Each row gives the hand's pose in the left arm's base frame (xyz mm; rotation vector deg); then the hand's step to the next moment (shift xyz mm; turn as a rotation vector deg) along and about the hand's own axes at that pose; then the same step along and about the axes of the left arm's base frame.
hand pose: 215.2 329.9 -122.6 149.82 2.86 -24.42
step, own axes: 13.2 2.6 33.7 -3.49 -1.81 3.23
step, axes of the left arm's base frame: 3.1 -18.7 -30.9 -4.45 0.21 -2.45
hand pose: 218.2 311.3 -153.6 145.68 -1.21 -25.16
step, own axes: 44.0 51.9 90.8 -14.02 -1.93 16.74
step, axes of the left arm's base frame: 17.1 -96.0 -58.1 -18.67 -5.62 -10.01
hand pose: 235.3 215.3 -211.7 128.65 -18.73 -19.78
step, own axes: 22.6 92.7 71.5 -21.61 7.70 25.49
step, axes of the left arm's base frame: -15.2 -115.9 23.4 -29.94 -15.17 -7.03
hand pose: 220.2 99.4 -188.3 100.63 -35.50 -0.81
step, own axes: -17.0 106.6 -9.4 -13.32 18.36 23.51
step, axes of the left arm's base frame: -53.8 0.0 94.1 -26.41 -18.34 5.76
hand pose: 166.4 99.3 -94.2 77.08 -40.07 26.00
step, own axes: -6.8 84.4 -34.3 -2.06 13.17 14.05
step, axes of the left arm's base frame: -54.5 49.9 53.8 -13.01 -11.11 9.09
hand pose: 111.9 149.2 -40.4 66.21 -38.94 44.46
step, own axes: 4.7 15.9 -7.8 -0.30 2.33 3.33
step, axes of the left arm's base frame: -9.8 11.7 10.1 -2.33 -2.76 1.89
